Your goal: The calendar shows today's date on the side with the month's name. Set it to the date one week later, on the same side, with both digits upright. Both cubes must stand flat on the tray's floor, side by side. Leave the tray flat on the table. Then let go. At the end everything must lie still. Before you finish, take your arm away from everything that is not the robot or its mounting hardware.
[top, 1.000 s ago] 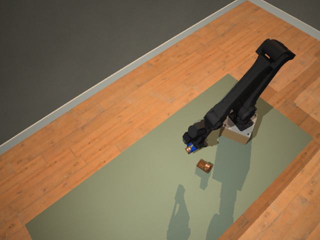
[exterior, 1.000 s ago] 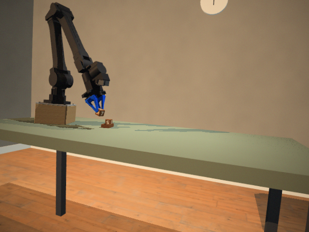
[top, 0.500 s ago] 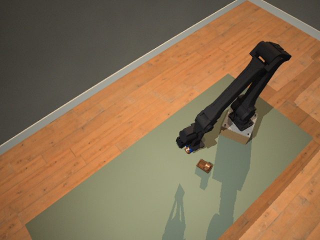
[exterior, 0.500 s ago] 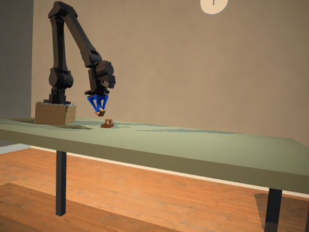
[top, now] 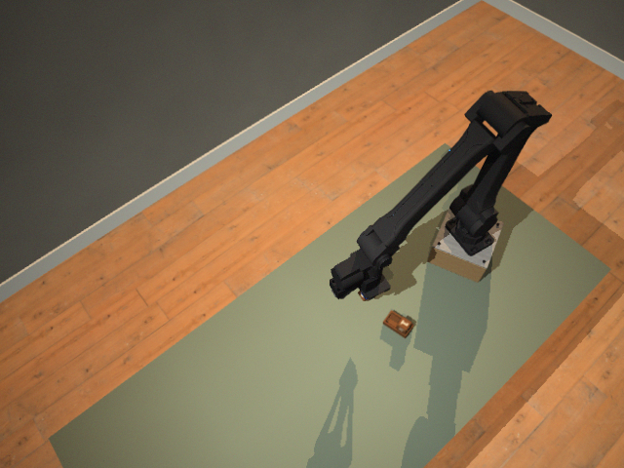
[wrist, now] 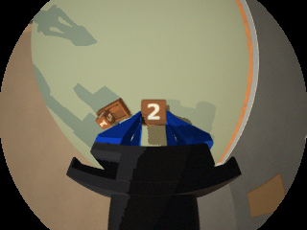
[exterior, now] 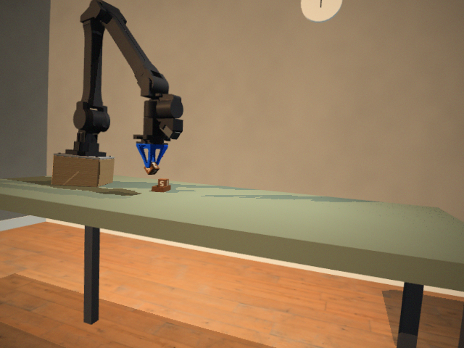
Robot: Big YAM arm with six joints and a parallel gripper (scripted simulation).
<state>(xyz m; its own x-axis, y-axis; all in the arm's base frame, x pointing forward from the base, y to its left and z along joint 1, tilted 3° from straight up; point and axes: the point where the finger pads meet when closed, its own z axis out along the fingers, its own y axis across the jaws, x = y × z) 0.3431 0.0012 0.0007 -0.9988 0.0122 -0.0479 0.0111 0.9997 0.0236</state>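
Now: hand 100 mm to the right of the brown tray, 80 mm above it and 50 mm past it. From my hand the other things lie so: brown digit cube 10 mm below.
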